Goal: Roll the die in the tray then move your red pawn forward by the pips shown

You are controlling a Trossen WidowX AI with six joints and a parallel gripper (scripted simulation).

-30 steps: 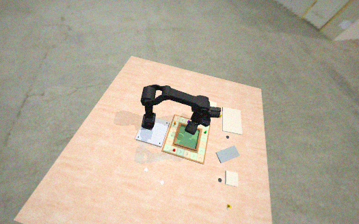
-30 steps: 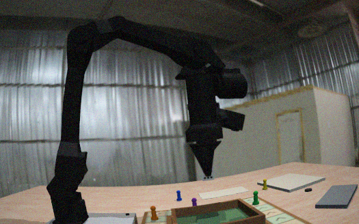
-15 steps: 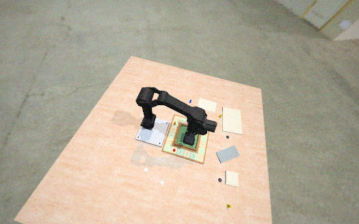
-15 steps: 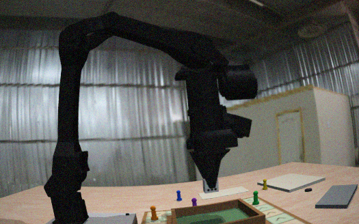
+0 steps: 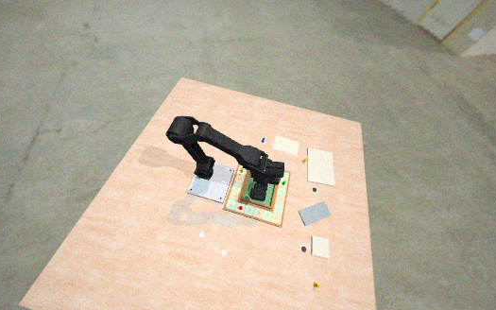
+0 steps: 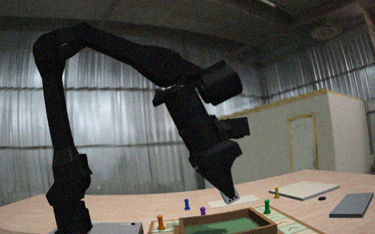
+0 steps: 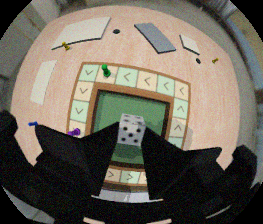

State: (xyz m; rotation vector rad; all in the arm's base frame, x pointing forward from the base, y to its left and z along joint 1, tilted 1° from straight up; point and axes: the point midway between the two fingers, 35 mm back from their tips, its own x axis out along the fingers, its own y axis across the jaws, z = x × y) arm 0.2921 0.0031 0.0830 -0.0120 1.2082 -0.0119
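Right now my gripper tip is 8 cm past the red pawn, 12 cm to the left of it and 6 cm above it. Round my gripper tip: green pawn (10 cm ahead, 6 cm to the left, 6 cm below); white die (right at my gripper tip); purple pawn (4 cm behind, 11 cm to the left, 6 cm below).
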